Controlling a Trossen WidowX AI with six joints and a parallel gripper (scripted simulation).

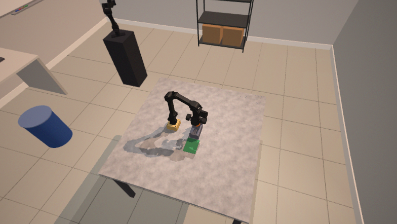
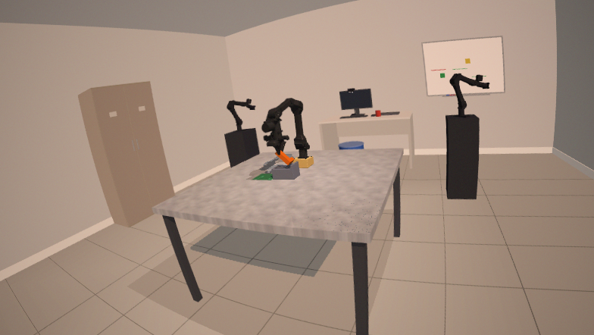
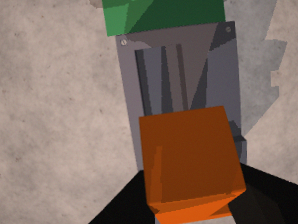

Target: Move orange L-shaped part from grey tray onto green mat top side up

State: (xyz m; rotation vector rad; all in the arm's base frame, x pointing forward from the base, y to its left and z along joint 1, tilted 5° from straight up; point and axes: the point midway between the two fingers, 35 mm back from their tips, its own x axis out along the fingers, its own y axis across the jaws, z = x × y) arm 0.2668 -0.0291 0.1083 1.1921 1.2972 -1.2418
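My gripper tip is 170 mm above the green mat, 150 mm to the left of it and 10 mm past it. The rest, counted from my gripper tip: orange L-shaped part 30 mm to the left, 30 mm below, 20 mm behind.
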